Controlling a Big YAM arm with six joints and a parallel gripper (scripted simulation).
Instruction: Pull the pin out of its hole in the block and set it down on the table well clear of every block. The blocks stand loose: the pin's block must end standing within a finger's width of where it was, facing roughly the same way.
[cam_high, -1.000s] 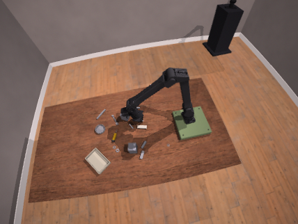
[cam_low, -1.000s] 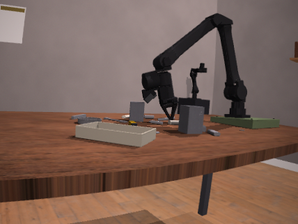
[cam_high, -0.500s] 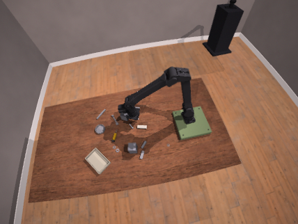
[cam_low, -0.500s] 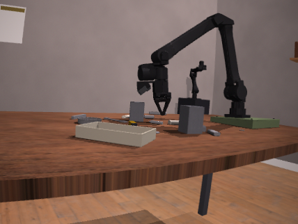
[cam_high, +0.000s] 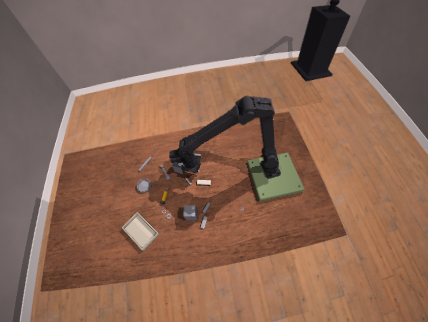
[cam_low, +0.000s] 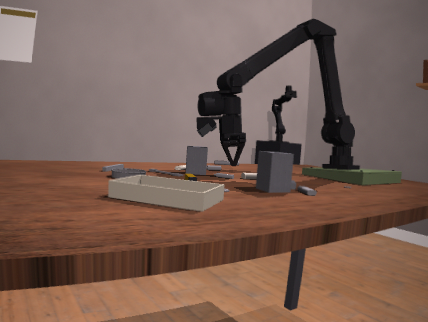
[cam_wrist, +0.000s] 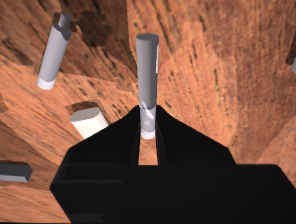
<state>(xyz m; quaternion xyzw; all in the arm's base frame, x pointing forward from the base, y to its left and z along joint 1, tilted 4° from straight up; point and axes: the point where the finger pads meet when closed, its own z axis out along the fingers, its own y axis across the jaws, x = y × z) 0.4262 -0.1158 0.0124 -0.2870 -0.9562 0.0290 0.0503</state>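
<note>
Right now my hand is 20 mm short of the light grey pin and 10 mm to the left of it. The rest, counted from my hand: white cylinder (20 mm behind, 80 mm to the left, 30 mm below); then grey block (80 mm ahead, 250 mm to the left, 10 mm above); then yellow-handled tool (220 mm ahead, 90 mm to the left, 30 mm below).
</note>
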